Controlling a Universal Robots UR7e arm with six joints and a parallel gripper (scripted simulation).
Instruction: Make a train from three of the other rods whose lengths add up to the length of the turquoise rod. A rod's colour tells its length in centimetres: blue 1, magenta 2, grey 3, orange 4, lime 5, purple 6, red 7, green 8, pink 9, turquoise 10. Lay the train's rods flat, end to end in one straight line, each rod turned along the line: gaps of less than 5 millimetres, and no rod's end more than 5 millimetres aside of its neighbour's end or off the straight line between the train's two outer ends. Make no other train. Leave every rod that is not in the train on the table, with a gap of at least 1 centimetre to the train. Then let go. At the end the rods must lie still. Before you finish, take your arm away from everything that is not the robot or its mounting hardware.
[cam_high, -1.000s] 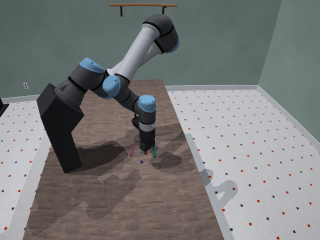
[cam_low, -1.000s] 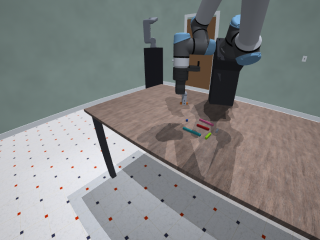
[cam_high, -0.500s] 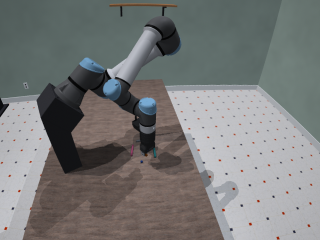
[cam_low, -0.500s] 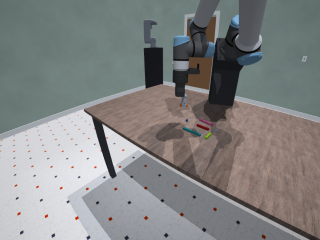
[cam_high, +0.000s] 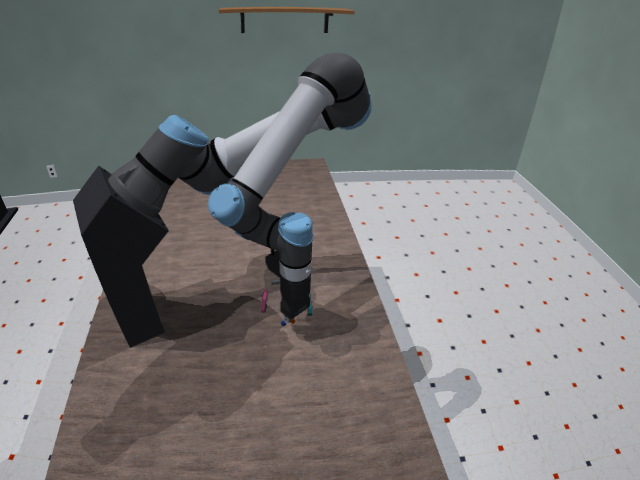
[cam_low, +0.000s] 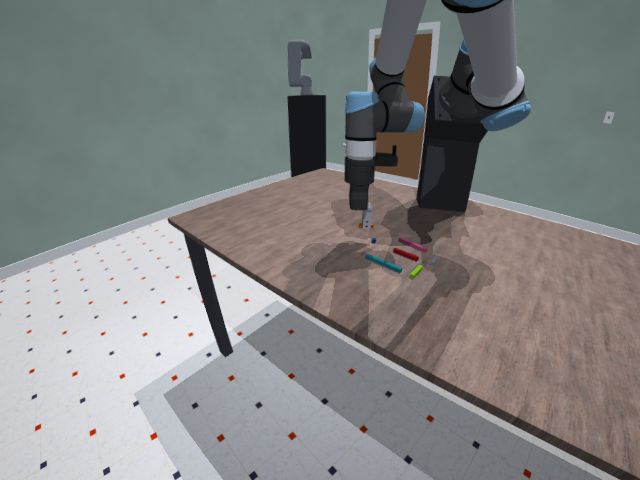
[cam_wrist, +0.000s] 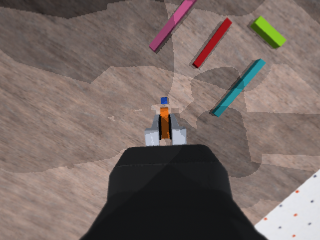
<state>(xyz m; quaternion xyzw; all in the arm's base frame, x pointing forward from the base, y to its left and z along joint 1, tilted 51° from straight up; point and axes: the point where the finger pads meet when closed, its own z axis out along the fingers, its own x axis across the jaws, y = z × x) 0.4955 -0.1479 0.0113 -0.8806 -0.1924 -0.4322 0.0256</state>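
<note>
My hand is 6 cm above the blue rod, 2 cm to the right of it and 1 cm past it. The rest, counted from my hand: orange rod: 1 cm below; then turquoise rod: 9 cm to the left, 8 cm ahead, 6 cm below; then red rod: 12 cm to the left, 6 cm below, 1 cm ahead.
</note>
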